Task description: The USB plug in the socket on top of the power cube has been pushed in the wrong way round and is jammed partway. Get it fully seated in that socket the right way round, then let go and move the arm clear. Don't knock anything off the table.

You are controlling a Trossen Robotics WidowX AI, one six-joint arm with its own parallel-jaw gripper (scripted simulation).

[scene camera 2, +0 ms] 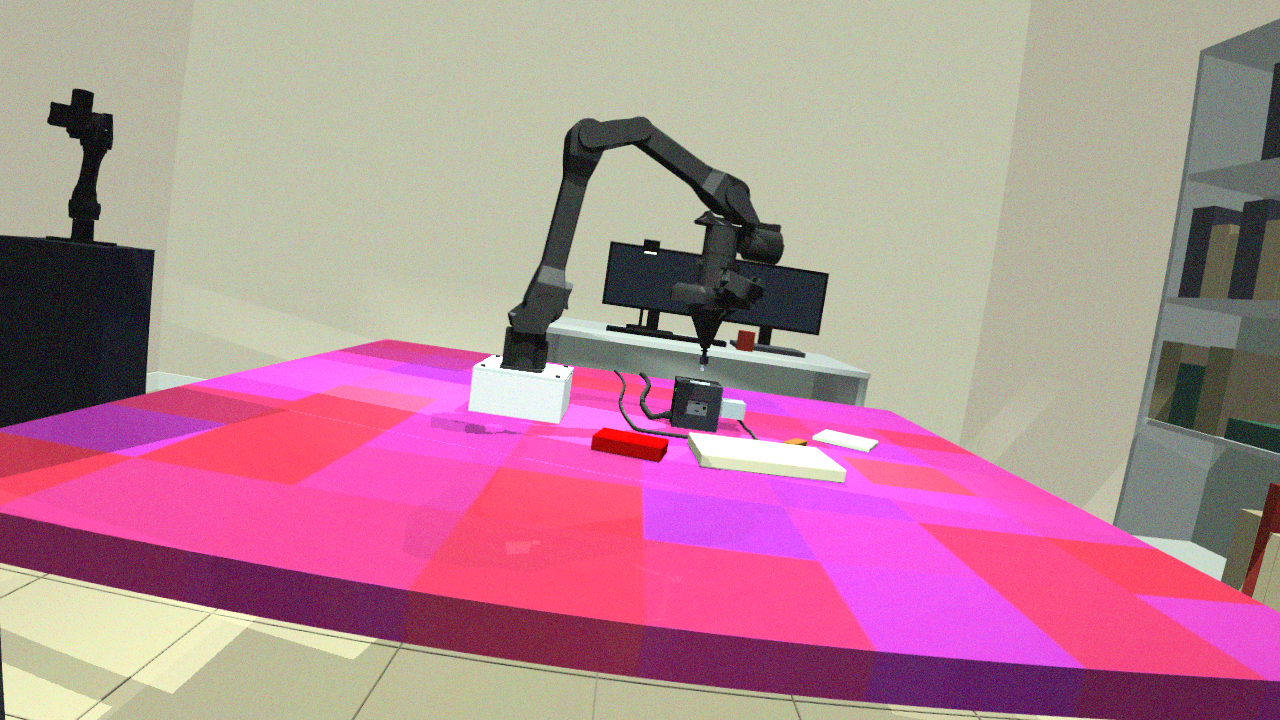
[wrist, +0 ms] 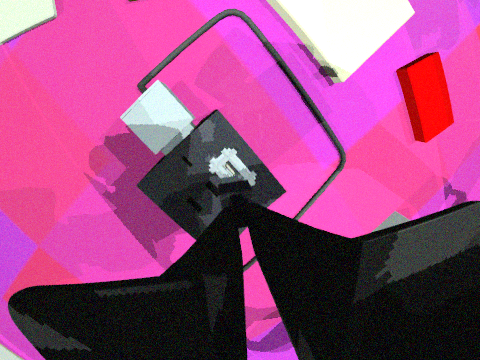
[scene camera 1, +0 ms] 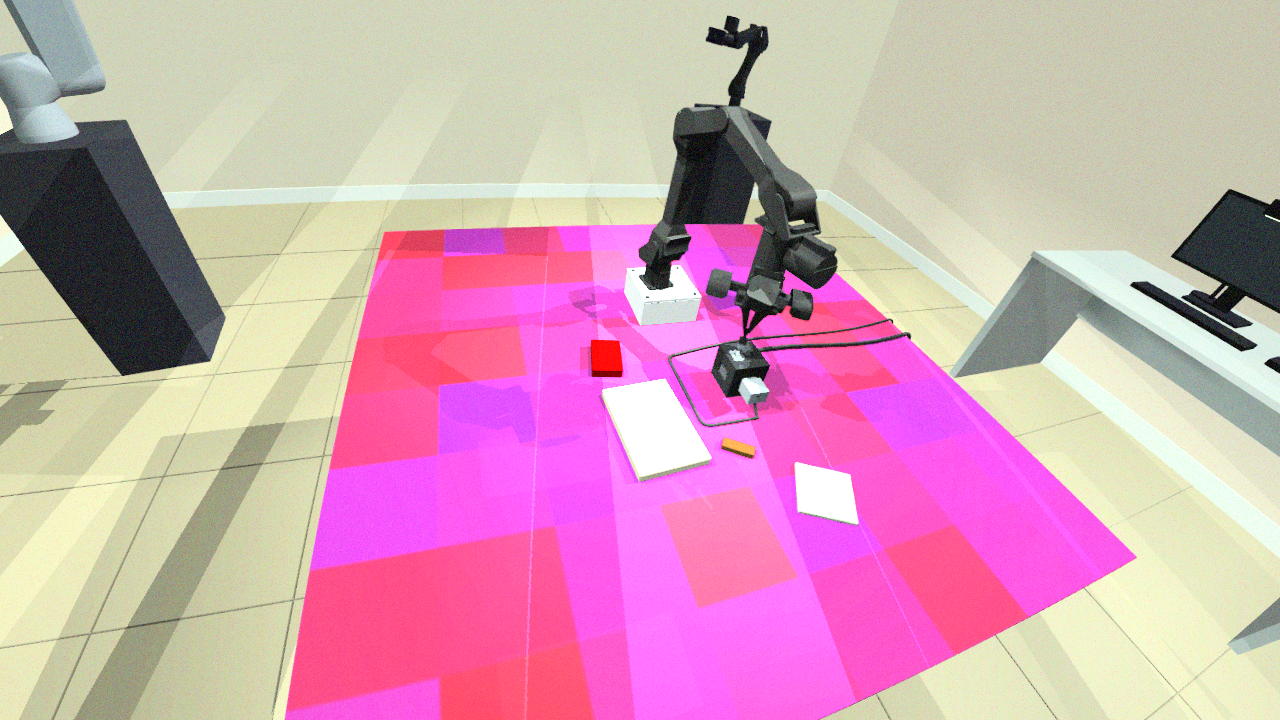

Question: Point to a white pad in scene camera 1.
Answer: At 827, 494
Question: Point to a USB socket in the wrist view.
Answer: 227, 164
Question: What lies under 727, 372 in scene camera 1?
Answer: A dark power cube.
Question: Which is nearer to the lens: the white pad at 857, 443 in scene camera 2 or the cream book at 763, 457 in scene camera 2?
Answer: The cream book.
